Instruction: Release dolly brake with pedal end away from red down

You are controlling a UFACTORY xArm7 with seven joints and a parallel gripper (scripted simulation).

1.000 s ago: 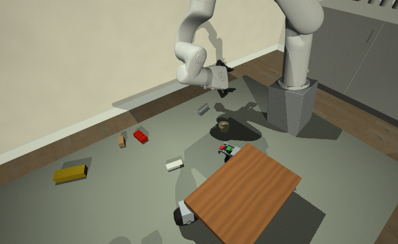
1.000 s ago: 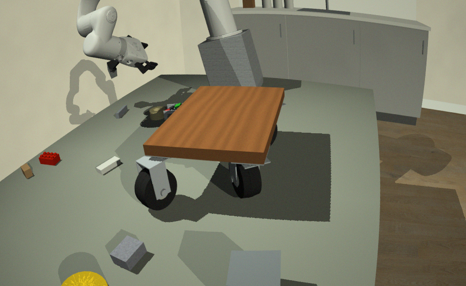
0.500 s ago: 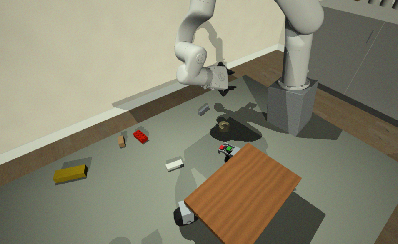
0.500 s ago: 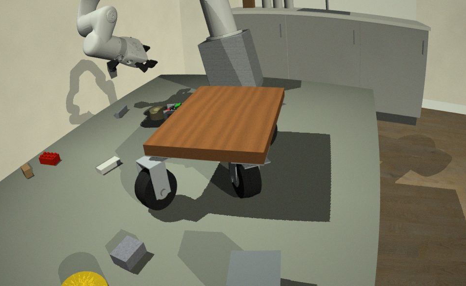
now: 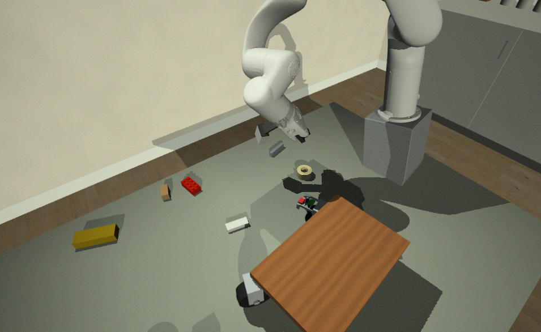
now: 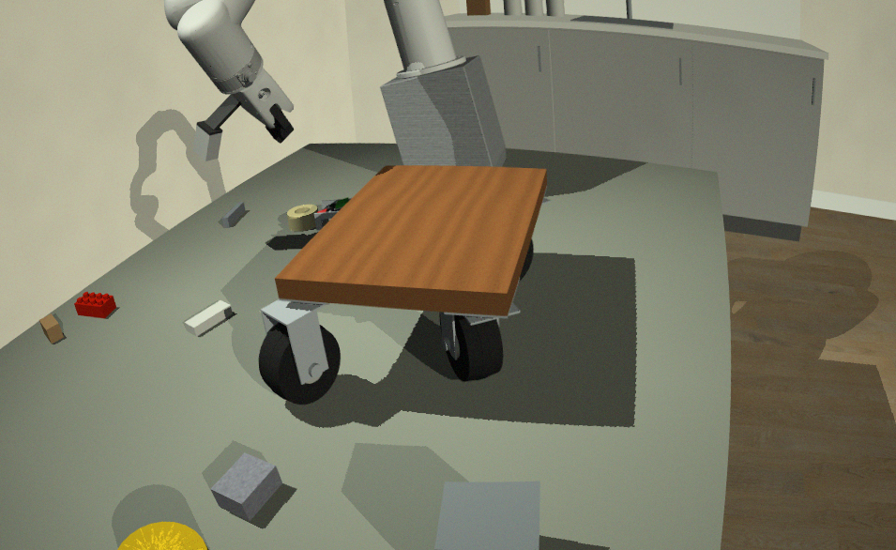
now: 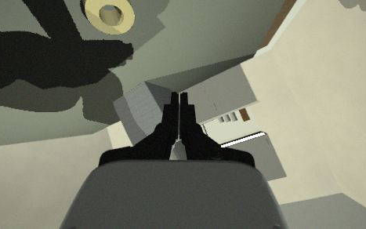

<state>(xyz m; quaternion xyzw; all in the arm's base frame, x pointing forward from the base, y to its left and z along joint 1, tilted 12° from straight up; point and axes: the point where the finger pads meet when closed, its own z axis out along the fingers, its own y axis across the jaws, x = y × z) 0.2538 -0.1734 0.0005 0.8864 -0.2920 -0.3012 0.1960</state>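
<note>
Right now my hand is 15 cm short of the brake pedal, 16 cm to the right of it and 8 cm above it. The rest, counted from my hand: white block: 30 cm ahead, 4 cm to the left, 15 cm below; grey block: 12 cm to the right, 15 cm below; red brick: 32 cm ahead, 18 cm to the right, 14 cm below.
</note>
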